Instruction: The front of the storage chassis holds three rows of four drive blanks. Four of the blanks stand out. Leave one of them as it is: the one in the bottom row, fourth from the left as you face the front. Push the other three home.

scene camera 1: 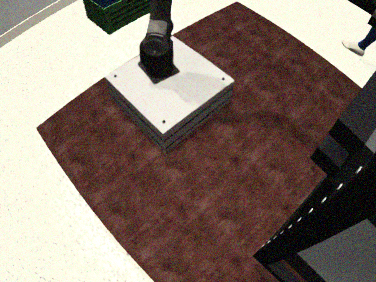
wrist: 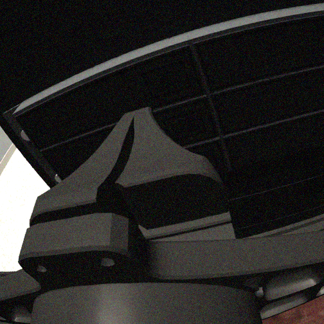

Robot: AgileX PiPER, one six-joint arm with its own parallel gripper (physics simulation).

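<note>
The storage chassis (wrist: 170,42) fills the upper wrist view: a dark front under a curved light-grey edge, with thin lines dividing it into dark drive blanks (wrist: 260,57). The front is too dark to tell which blanks stand out. My gripper (wrist: 142,126) is shut and empty, its two fingertips together. In the wrist view the tips overlap the left part of the blanks; whether they touch one cannot be told. The fingers hide part of the lower left front. In the scene view a dark body (scene camera 1: 310,225) with a row of white marks, apparently the chassis, is at the lower right.
The arm's black base (scene camera 1: 156,55) stands on a white square plate (scene camera 1: 192,95) with layered grey sides. The plate lies on a dark red-brown mat (scene camera 1: 165,210). A green crate (scene camera 1: 117,19) is at the top left. Part of a person's foot (scene camera 1: 353,48) shows at the upper right.
</note>
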